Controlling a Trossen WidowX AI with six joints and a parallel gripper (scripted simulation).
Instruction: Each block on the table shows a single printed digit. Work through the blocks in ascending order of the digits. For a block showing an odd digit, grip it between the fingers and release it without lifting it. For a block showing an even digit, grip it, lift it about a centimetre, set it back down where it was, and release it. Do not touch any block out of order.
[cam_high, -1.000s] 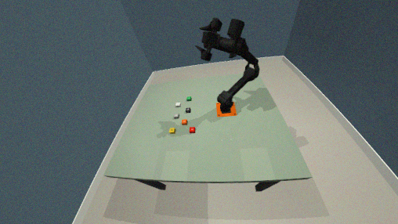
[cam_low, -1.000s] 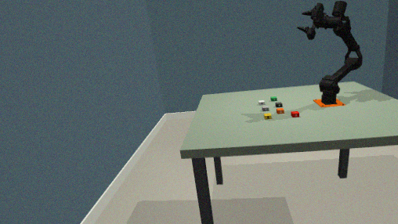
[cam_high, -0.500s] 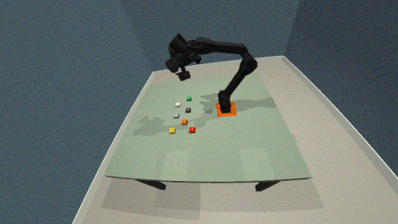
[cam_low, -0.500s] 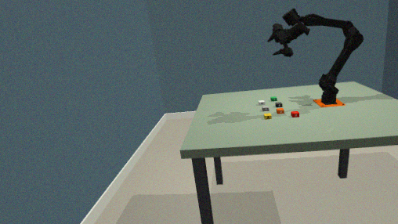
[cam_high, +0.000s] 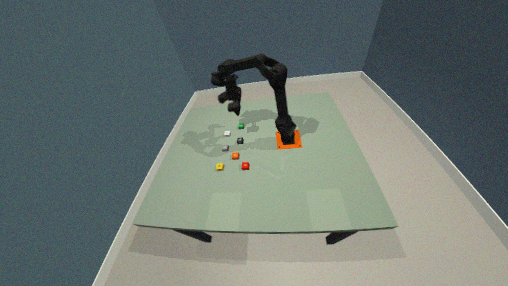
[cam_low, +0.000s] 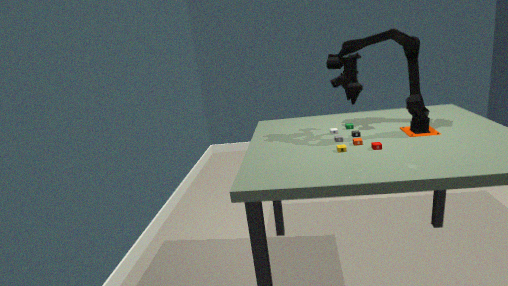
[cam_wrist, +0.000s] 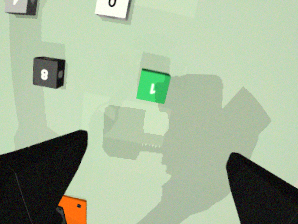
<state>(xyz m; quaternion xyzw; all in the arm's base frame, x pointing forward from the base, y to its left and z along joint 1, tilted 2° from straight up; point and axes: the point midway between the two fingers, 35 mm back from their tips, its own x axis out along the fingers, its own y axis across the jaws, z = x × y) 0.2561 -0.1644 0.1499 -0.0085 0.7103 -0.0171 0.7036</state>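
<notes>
The white block is 10 cm ahead of my gripper tip, 5 cm to the left of it and 12 cm below it. The rest, counted from my gripper tip: green block 1 cm ahead, 12 cm below; then black block 1 cm ahead, 13 cm to the left, 12 cm below; then grey block 10 cm ahead, 17 cm to the left, 12 cm below.
</notes>
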